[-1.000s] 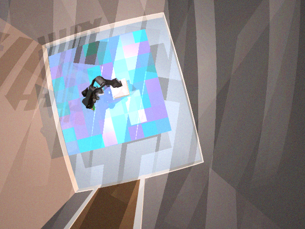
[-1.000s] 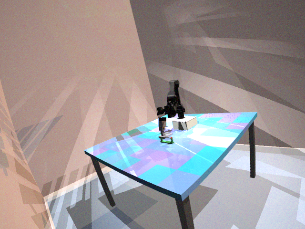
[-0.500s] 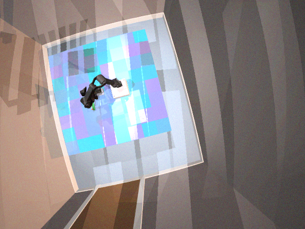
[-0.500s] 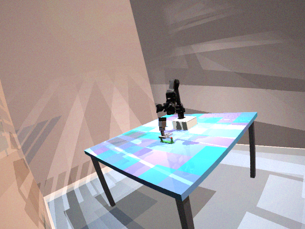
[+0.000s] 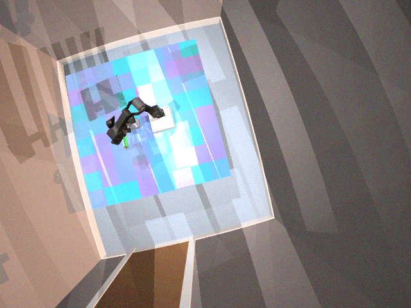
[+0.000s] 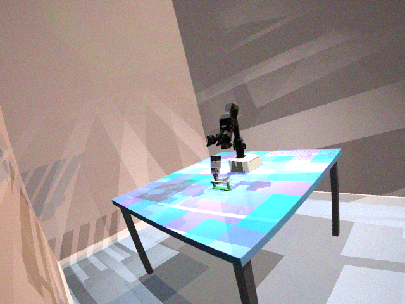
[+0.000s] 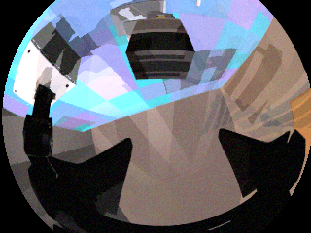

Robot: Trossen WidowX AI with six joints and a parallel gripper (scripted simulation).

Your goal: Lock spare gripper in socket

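Right now my gripper tip is 22 cm above the green mount, 14 cm short of it and 13 cm to the right of it. Also, from my gripper tip: grey mount 19 cm below, 3 cm ahead, 2 cm to the left; spare gripper 12 cm below, 2 cm to the left, 2 cm ahead.
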